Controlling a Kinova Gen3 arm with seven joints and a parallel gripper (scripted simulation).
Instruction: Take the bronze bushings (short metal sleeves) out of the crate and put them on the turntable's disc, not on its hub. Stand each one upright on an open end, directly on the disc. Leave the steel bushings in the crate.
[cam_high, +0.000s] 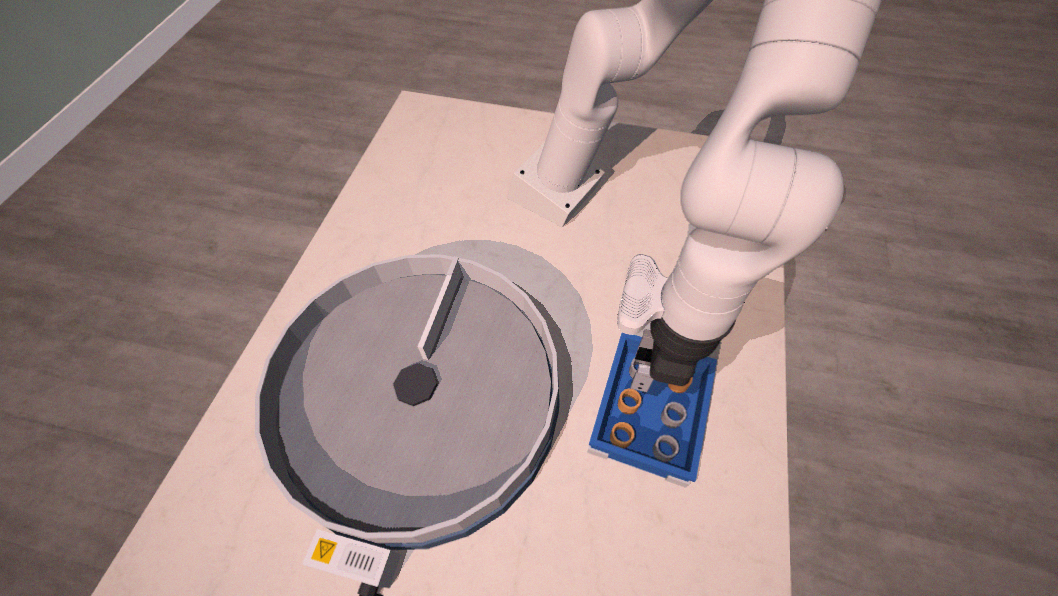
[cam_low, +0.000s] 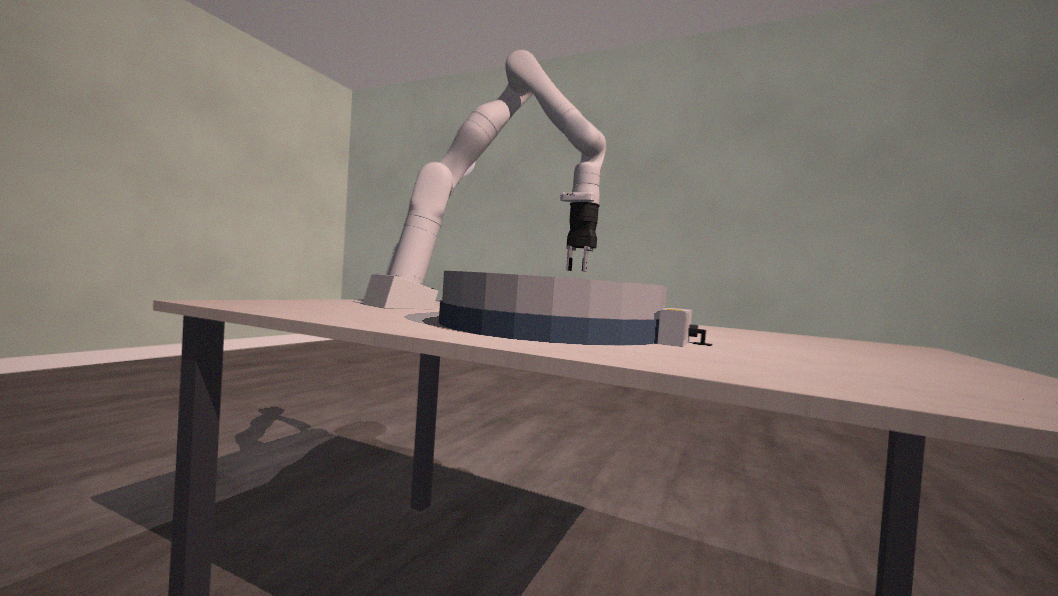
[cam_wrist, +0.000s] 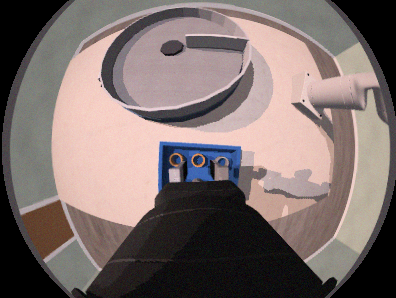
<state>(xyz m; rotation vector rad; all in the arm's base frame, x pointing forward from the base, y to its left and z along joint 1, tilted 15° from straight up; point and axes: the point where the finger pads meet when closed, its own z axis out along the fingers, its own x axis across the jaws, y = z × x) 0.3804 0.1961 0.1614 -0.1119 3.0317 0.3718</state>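
Now: the blue crate 12 cm below my hand and 3 cm to the left of it. Round my hand: grey turntable disc (31 cm to the right, 9 cm below, 9 cm ahead).
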